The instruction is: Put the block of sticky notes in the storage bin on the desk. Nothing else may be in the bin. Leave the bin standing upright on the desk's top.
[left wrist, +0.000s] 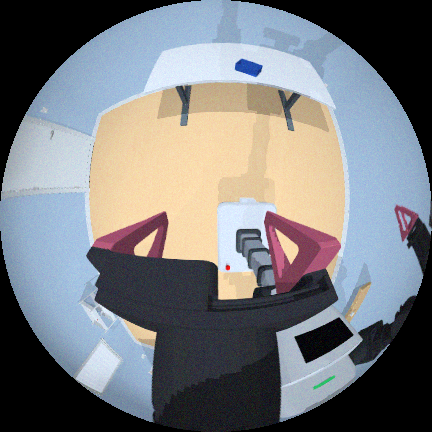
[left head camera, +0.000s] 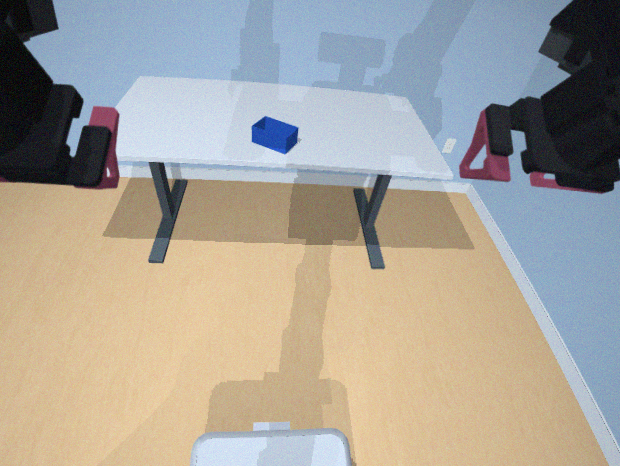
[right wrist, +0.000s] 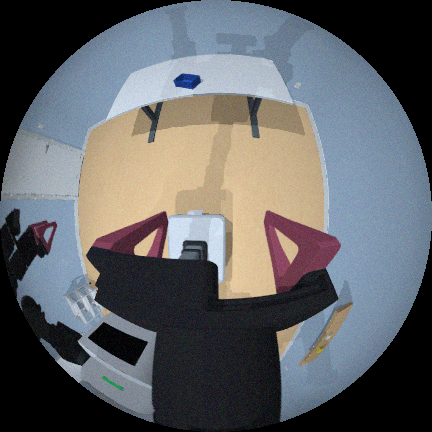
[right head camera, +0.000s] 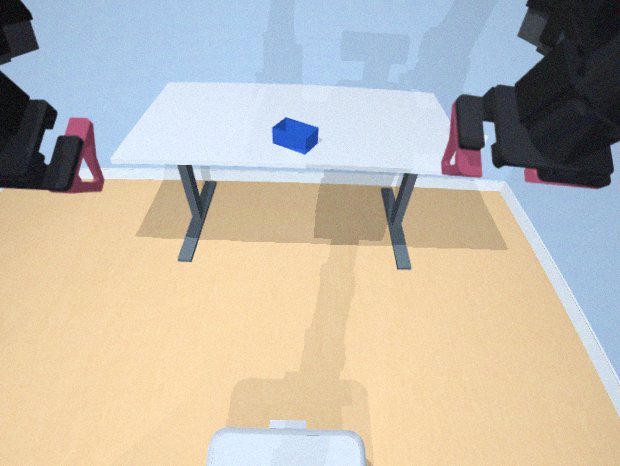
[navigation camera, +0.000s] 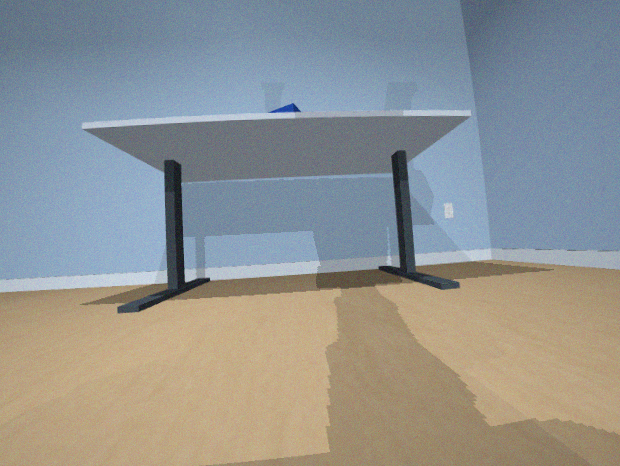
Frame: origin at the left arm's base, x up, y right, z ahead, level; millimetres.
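Where they show: left gripper, fingertip midpoint: [left wrist: 215, 216] [left head camera: 67, 178] [right wrist: 51, 222] [right head camera: 59, 183]; right gripper, fingertip midpoint: [left wrist: 397, 206] [left head camera: 497, 176] [right wrist: 215, 215] [right head camera: 485, 172].
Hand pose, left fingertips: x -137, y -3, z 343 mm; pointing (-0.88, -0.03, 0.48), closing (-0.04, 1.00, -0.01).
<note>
After its pixels a point has its place.
The blue storage bin [left head camera: 274, 136] {x -626, y 212, z 1250 mm} [right head camera: 295, 136] {x -620, y 217, z 1247 mm} [left wrist: 248, 68] {x -630, y 206, z 1253 mm} [right wrist: 187, 81] {x -617, y 235, z 1241 mm} [navigation camera: 288, 108] {x -631, y 238, z 1234 mm} stands upright, open side up, on the white desk [left head camera: 190, 125] {x -690, y -154, z 1413 mm} [right head camera: 210, 130] {x -690, y -168, z 1396 mm} [left wrist: 200, 65] {x -690, y -121, z 1382 mm} [right wrist: 235, 75] {x -690, y 573, z 1410 mm}. Its near wall hides much of its inside. A tiny pale speck beside its right end is too small to identify. I cannot make out the block of sticky notes for certain; a small yellow thing [right wrist: 320, 350] {x -562, y 1615, z -1180 mm} is on a wooden shelf [right wrist: 334, 322] {x -610, y 1557, z -674 mm} in the right wrist view. My left gripper [left wrist: 215, 216] {x -137, y -3, z 343 mm} and my right gripper [right wrist: 215, 215] {x -121, y 443, z 363 mm} are open and empty, raised on either side, well apart from the bin.
The desk has two dark legs [left head camera: 165, 200] {x -1228, y -384, z 1510 mm} [navigation camera: 173, 225] {x -1060, y -382, z 1509 mm} with feet on the wooden floor, and a blue wall behind it. Another wall meets it at the right. My white base [left head camera: 270, 450] {x -1150, y 219, z 257 mm} [right head camera: 285, 450] {x -1150, y 221, z 251 mm} is at the bottom. A white rack [right wrist: 75, 300] {x -746, y -1634, z -935 mm} shows at the lower left of the right wrist view.
</note>
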